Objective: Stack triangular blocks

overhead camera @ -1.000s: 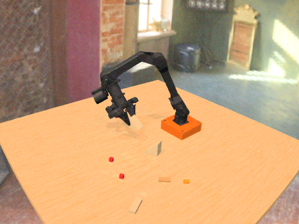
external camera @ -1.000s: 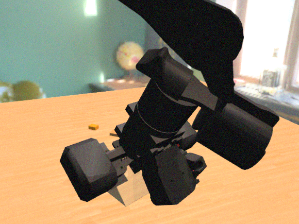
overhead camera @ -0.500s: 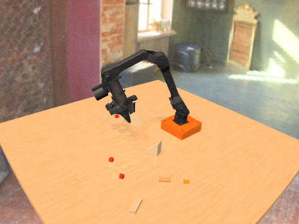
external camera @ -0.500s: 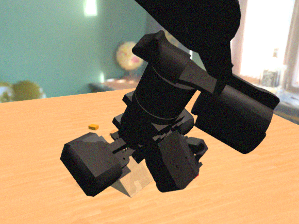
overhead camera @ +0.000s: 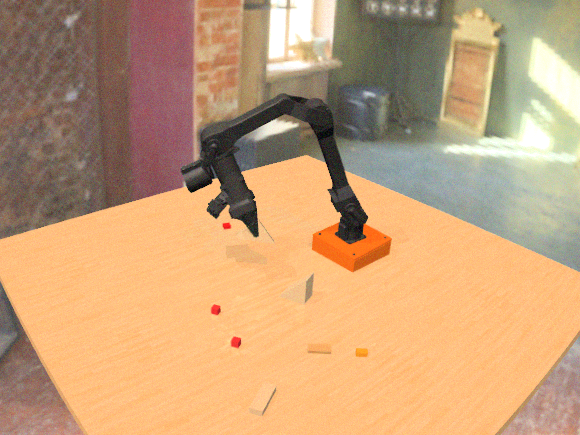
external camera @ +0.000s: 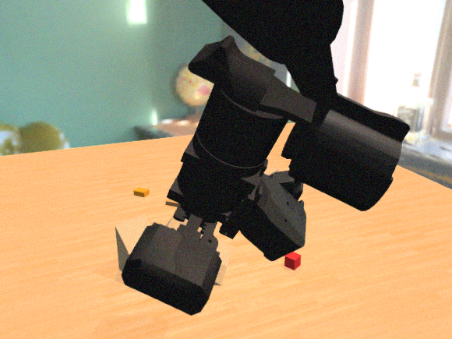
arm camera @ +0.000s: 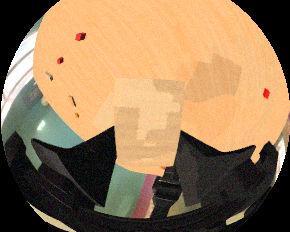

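My gripper tip is 30 mm past the triangular block, 150 mm to the right of it and 90 mm above it. Round my gripper tip: small orange block (10 mm behind, 390 mm to the left, 100 mm below); long tan block (240 mm ahead, 390 mm to the left, 100 mm below).
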